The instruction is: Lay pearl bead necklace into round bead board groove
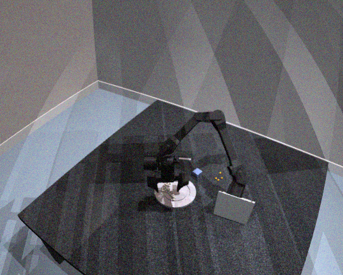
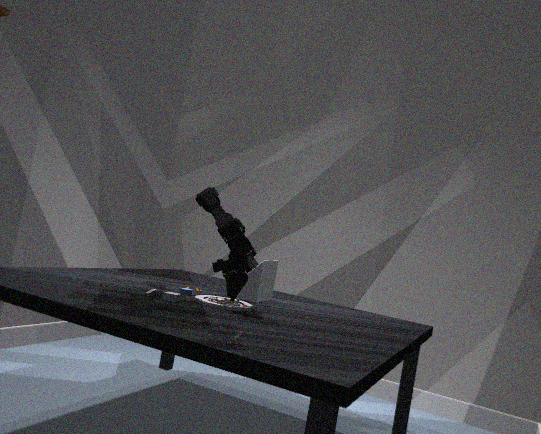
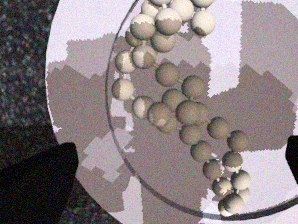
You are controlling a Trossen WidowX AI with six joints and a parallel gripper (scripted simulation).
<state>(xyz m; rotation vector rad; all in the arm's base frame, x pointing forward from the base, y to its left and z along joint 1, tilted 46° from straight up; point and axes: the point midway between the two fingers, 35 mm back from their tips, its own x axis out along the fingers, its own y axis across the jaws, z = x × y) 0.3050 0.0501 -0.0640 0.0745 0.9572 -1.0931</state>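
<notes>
Now: the round white bead board 20 mm behind my gripper tip, 30 mm to the right of it and 20 mm below it. Also, from my gripper tip: small white block (140 mm ahead, 130 mm to the right, 20 mm below); small blue cube (40 mm behind, 210 mm to the right, 20 mm below); thin white stick (100 mm ahead, 260 mm to the right, 30 mm below).
</notes>
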